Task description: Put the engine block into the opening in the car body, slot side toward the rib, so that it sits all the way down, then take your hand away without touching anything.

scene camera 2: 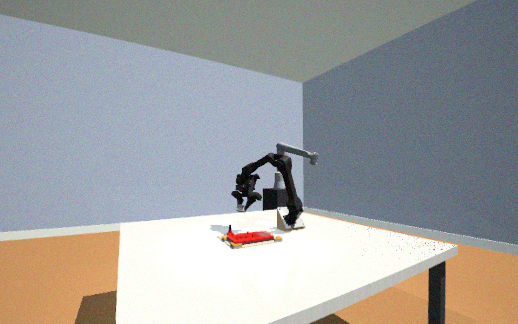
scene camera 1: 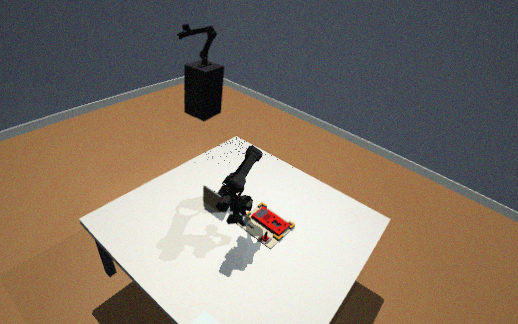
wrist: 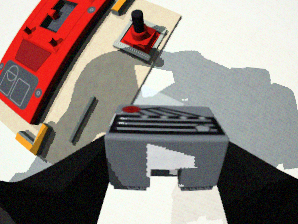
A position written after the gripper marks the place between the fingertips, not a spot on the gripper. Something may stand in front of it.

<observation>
The gripper [wrist: 164, 143] holds an engine block [wrist: 141, 141]. Also in view: an upright peg [wrist: 140, 36].
</observation>
